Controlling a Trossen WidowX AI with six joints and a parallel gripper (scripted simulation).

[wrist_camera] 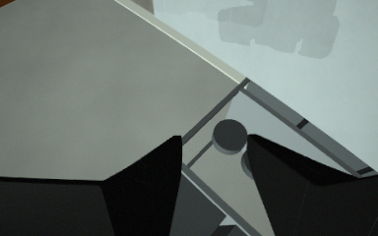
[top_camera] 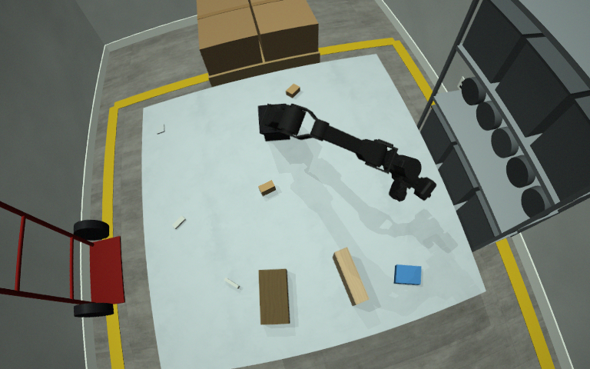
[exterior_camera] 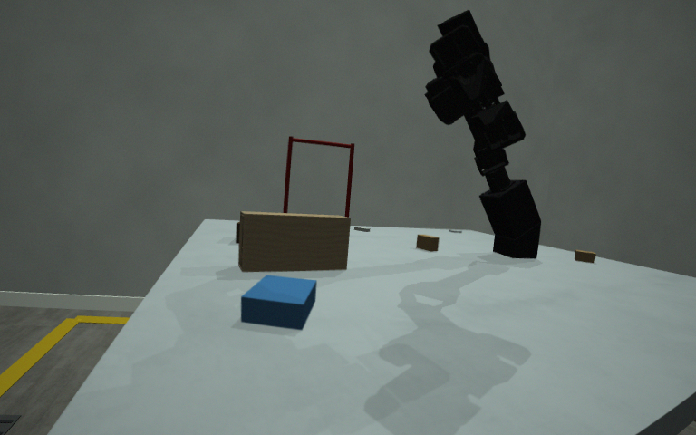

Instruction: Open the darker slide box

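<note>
Right now my hand is 57 cm to the left of the darker slide box, 26 cm above it and 7 cm short of it. The rest, counted from my hand: lighter slide box (30 cm to the right, 23 cm below, 12 cm ahead); blue block (27 cm below, 22 cm ahead, 9 cm to the right).
</note>
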